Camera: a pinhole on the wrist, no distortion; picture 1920 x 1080 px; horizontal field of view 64.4 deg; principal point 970.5 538.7 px. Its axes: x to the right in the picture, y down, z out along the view. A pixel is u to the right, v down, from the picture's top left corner.
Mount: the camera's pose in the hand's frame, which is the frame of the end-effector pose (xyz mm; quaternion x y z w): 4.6 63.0 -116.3 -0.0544 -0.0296 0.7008 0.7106
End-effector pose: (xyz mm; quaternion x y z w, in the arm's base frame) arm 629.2 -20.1 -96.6 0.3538 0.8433 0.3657 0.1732
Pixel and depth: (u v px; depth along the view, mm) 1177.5 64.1 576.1
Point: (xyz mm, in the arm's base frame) 885.5 374.9 -301.2
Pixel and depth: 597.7 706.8 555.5
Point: 928.4 78.6 -421.7
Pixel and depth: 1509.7 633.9 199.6
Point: 759.2 64.4 -43.8
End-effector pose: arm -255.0 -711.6 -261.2 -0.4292 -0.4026 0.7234 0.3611
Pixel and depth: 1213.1 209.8 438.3
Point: -597.3 -820.5 -307.7
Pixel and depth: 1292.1 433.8 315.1
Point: -455.4 -832.3 -322.8
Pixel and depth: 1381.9 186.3 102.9
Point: -266.5 -733.0 -354.5
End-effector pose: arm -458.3 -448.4 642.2 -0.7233 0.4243 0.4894 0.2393
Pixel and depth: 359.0 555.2 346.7
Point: -528.4 -222.3 582.1
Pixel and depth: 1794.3 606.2 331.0
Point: -784.1 -408.6 618.9
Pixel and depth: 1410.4 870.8 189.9
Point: -606.7 -442.3 677.2
